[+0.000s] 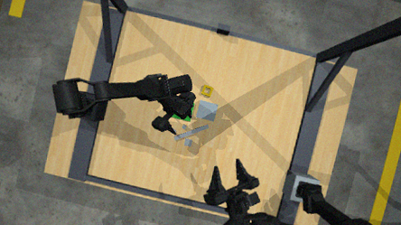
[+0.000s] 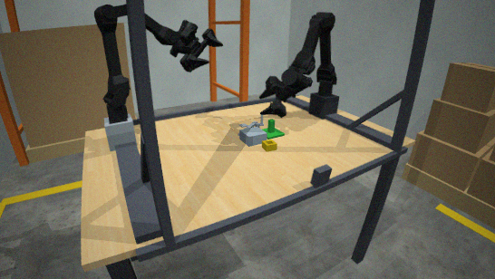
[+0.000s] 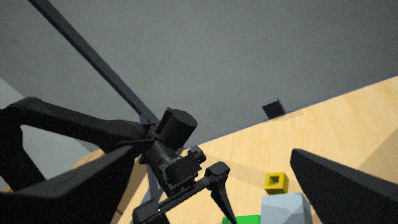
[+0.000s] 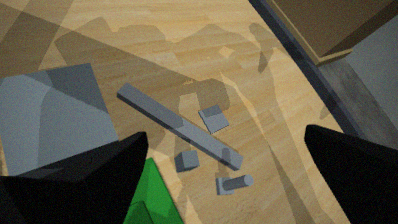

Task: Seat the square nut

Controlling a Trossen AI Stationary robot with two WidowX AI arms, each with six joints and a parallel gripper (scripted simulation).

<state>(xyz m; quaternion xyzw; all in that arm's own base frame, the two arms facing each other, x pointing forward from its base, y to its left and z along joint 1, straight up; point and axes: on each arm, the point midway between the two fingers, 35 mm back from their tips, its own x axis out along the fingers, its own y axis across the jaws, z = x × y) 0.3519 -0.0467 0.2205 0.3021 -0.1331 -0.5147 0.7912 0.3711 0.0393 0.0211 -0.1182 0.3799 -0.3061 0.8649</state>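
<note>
Now: right hand 70 mm past the grey block, 90 mm to the right of it and 110 mm above it. The rest, counted from my right hand: long grey bar: 40 mm ahead, 60 mm to the left, 120 mm below.
</note>
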